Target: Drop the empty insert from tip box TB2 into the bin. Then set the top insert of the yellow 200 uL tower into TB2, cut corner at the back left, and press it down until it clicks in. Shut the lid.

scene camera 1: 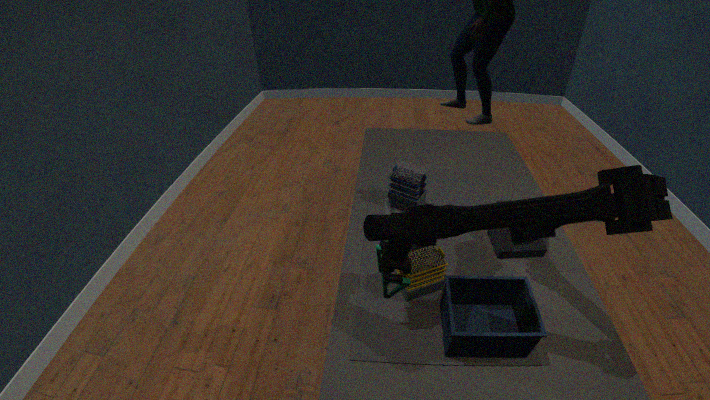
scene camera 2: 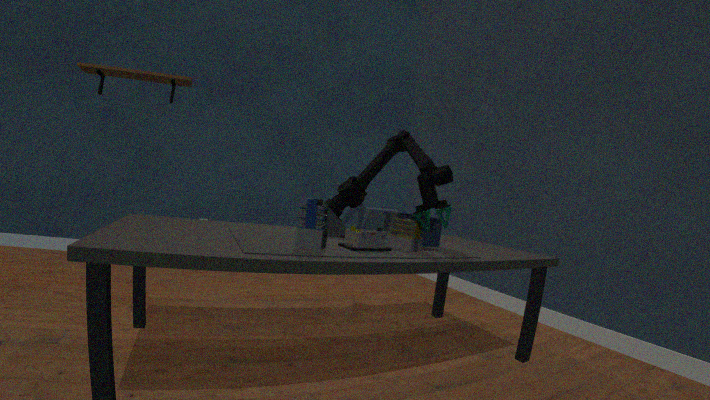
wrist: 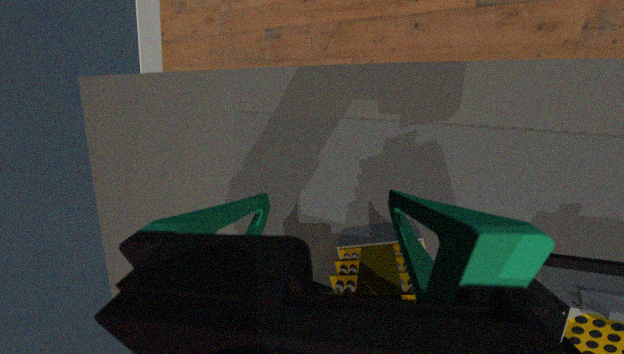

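Note:
My gripper (scene camera 1: 393, 272) (scene camera 2: 434, 227) (wrist: 325, 198) is open with nothing between its green fingers, at the left side of the yellow tower in scene view 1. The yellow tower (scene camera 1: 428, 260) (scene camera 2: 404, 225) (wrist: 380, 265) is a stack of several inserts; the right finger partly covers it in the wrist view. An insert with dark holes (wrist: 597, 334) shows in a clear box at the lower right of the wrist view, apparently TB2. TB2 (scene camera 2: 372, 239) has its lid (scene camera 2: 380, 217) raised; the arm hides it in scene view 1. The dark blue bin (scene camera 1: 492, 345) (scene camera 2: 431, 236) stands beside the tower.
A blue tower (scene camera 1: 407, 186) (scene camera 2: 312, 214) stands farther back in scene view 1. A black plate (scene camera 2: 367, 247) (wrist: 587, 263) lies under TB2. The arm (scene camera 1: 500, 215) (scene camera 2: 380, 161) stretches over the table (scene camera 2: 175, 240). A person (scene camera 1: 482, 65) stands beyond it.

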